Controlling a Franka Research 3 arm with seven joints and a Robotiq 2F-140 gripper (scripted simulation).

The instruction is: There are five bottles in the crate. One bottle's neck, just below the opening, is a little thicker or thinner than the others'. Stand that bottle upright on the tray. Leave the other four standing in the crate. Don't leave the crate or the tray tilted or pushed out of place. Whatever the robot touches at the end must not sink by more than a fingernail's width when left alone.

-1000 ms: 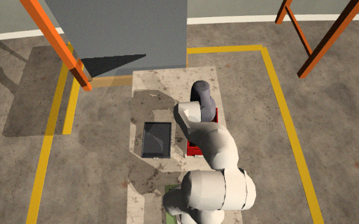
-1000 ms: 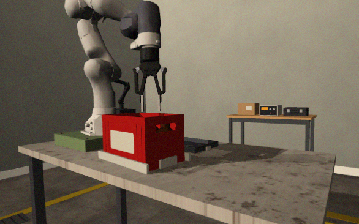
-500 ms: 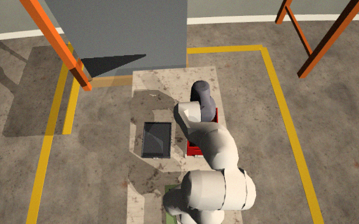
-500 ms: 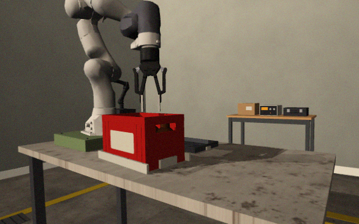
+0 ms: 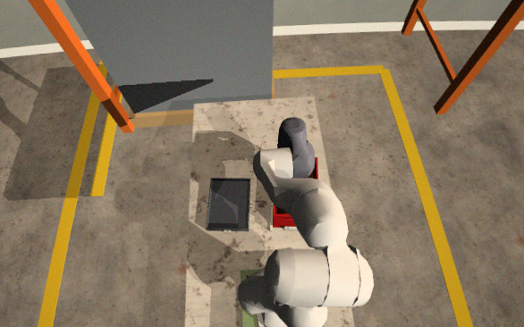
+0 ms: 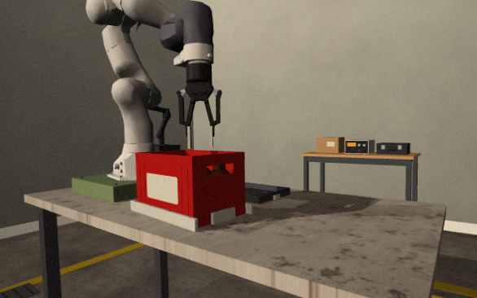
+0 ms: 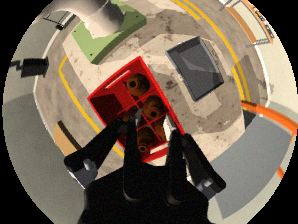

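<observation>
My gripper is now 1 cm past the red crate, 4 cm to the left of it and 13 cm above it. From my hand the other things lie so: dark tray 2 cm behind, 26 cm to the left, 20 cm below; then brown bottle 1 cm behind, 9 cm to the right, 13 cm below.
</observation>
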